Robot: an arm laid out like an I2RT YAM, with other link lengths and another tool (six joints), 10 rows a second.
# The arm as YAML. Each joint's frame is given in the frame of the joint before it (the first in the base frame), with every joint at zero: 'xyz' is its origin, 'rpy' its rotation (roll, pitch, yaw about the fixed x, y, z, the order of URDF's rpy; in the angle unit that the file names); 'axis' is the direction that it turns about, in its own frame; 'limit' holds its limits. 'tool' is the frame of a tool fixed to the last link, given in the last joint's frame.
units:
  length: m
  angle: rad
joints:
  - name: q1
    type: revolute
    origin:
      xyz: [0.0, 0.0, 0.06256]
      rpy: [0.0, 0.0, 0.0]
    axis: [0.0, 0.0, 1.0]
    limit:
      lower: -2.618
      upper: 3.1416
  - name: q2
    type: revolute
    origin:
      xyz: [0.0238, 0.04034, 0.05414]
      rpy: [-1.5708, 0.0, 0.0]
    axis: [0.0, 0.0, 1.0]
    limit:
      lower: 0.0
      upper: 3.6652
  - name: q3
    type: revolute
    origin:
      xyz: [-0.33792, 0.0, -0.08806]
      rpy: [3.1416, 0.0, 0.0]
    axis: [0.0, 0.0, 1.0]
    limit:
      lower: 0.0
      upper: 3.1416
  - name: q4
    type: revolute
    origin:
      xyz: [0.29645, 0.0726, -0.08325]
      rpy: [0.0, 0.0, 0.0]
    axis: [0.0, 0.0, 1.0]
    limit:
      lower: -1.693
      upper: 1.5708
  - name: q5
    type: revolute
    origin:
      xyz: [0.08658, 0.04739, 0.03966]
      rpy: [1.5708, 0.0, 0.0]
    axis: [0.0, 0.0, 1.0]
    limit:
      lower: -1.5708
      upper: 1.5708
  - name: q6
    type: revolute
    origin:
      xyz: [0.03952, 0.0, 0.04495]
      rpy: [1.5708, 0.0, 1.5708]
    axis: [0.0, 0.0, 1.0]
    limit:
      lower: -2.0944
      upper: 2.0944
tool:
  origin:
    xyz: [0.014, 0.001, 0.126]
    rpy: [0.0, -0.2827, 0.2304]
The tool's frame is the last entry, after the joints.
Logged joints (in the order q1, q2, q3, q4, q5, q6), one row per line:
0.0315, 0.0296, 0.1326, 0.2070, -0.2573, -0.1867
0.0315, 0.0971, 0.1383, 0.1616, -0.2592, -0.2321
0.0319, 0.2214, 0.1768, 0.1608, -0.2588, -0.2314
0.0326, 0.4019, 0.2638, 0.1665, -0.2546, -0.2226
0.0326, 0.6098, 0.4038, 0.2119, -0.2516, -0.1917
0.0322, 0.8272, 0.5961, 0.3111, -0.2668, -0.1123
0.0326, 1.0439, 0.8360, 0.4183, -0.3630, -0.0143
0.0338, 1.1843, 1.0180, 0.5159, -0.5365, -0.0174
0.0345, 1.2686, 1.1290, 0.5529, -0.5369, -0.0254
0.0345, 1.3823, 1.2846, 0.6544, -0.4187, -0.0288
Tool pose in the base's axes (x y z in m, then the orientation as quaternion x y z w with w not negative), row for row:
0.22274, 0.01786, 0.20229, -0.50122, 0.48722, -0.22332, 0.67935
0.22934, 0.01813, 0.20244, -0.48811, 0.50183, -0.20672, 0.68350
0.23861, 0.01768, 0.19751, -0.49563, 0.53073, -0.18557, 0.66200
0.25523, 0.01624, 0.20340, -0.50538, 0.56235, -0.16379, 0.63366
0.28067, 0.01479, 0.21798, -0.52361, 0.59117, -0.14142, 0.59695
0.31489, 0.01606, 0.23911, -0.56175, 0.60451, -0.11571, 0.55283
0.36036, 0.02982, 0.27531, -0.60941, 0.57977, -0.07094, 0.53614
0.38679, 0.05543, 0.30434, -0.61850, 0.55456, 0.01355, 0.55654
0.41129, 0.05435, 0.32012, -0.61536, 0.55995, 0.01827, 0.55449
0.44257, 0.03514, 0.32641, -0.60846, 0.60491, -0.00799, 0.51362
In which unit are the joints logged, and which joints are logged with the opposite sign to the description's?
The joints are logged in radians. Opposite sign: q1, q4, q6.
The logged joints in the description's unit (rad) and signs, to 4 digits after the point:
-0.0315, 0.0296, 0.1326, -0.2070, -0.2573, 0.1867
-0.0315, 0.0971, 0.1383, -0.1616, -0.2592, 0.2321
-0.0319, 0.2214, 0.1768, -0.1608, -0.2588, 0.2314
-0.0326, 0.4019, 0.2638, -0.1665, -0.2546, 0.2226
-0.0326, 0.6098, 0.4038, -0.2119, -0.2516, 0.1917
-0.0322, 0.8272, 0.5961, -0.3111, -0.2668, 0.1123
-0.0326, 1.0439, 0.8360, -0.4183, -0.3630, 0.0143
-0.0338, 1.1843, 1.0180, -0.5159, -0.5365, 0.0174
-0.0345, 1.2686, 1.1290, -0.5529, -0.5369, 0.0254
-0.0345, 1.3823, 1.2846, -0.6544, -0.4187, 0.0288

